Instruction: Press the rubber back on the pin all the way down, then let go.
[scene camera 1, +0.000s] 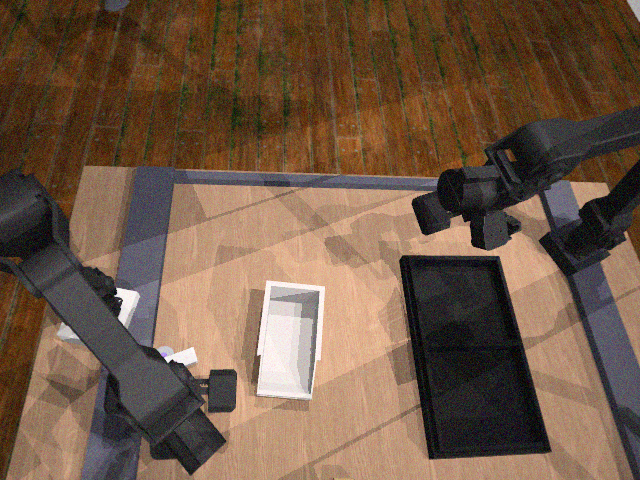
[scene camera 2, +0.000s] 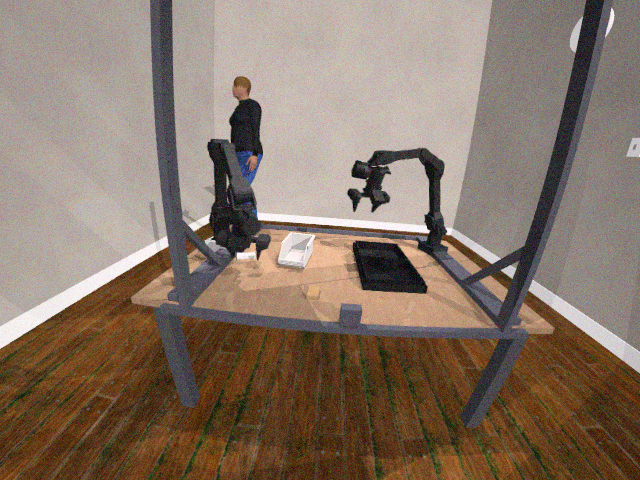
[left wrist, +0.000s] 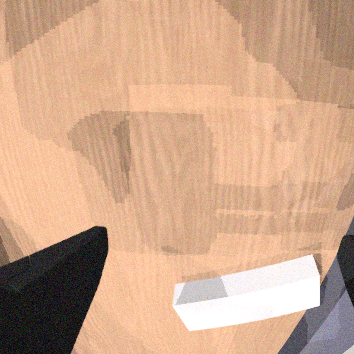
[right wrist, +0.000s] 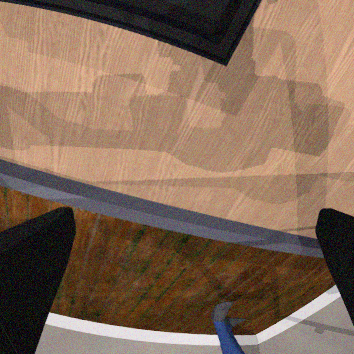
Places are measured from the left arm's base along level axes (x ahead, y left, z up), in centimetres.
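Where they show: left gripper, fingertip midpoint: (scene camera 2: 245, 258) (left wrist: 229, 245); right gripper, fingertip midpoint: (scene camera 2: 363, 211) (right wrist: 200, 222); right arm's base at its link origin: (scene camera 1: 579, 243) (scene camera 2: 433, 244).
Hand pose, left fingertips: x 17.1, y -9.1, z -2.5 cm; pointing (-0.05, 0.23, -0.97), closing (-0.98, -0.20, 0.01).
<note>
Things, the pixels of their centre, and the offset from my left fingertips. "pt": a spot on its surface instead.
- small white block at the middle of its body: (left wrist: 248, 297) (scene camera 1: 176, 361) (scene camera 2: 246, 255) dx -2.5, dy +4.2, dz -0.9 cm
- white open box at the middle of its body: (scene camera 1: 289, 340) (scene camera 2: 297, 250) dx +16.1, dy +10.9, dz +1.9 cm
- black divided tray at the middle of its body: (scene camera 1: 469, 346) (scene camera 2: 383, 262) dx +49.5, dy +17.0, dz +0.2 cm
- white object at a spot on its surface: (scene camera 1: 130, 304) pt dx -12.4, dy +11.6, dz +2.5 cm
- small yellow block at the middle of its body: (scene camera 2: 313, 292) dx +29.3, dy -11.5, dz -1.0 cm
A small white block (scene camera 1: 184, 356) (scene camera 2: 246, 255) (left wrist: 250, 300) lies on the table at the left. Against its left end in scene camera 1 is a small pale round piece with purple on it (scene camera 1: 164, 352), partly hidden by the arm. Neither the pin nor its rubber back can be told apart at this size. My left gripper (scene camera 1: 173, 384) (scene camera 2: 240, 252) (left wrist: 229, 245) is open and empty, low over the table beside the block; one finger is hidden by the arm in scene camera 1. My right gripper (scene camera 1: 461, 224) (scene camera 2: 364, 209) (right wrist: 200, 222) is open and empty, high above the table's back.
A white open box (scene camera 1: 294, 284) (scene camera 2: 290, 265) stands right of the left gripper. A black divided tray (scene camera 1: 428, 413) (scene camera 2: 395, 286) lies farther right. A white object (scene camera 1: 130, 304) is partly behind the left arm. A small yellow block (scene camera 2: 313, 292) lies near the front edge.
</note>
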